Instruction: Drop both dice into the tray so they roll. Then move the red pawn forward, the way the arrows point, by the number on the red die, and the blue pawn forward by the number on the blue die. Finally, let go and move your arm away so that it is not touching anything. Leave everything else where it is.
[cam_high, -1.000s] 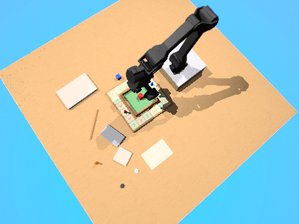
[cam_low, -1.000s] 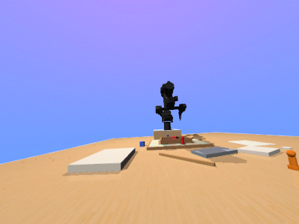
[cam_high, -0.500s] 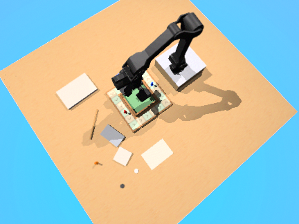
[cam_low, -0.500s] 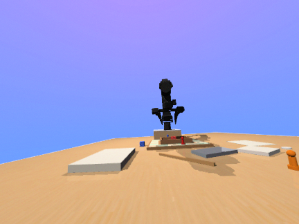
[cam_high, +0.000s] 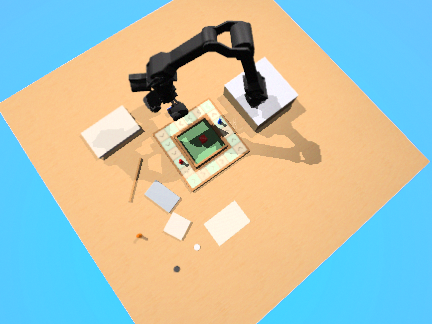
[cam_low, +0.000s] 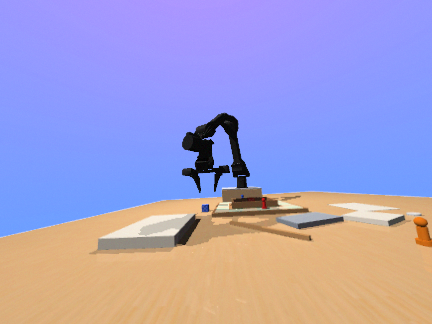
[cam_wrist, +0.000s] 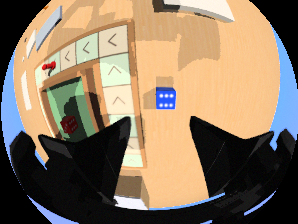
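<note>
My gripper tip is 210 mm to the right of the red pawn, 60 mm short of it and 40 mm above it. Round my gripper tip: green tray 160 mm to the left, 60 mm below, 50 mm behind; then white slab 260 mm ahead, 60 mm below, 30 mm to the right; then blue pawn 150 mm behind, 120 mm to the left, 40 mm below.
</note>
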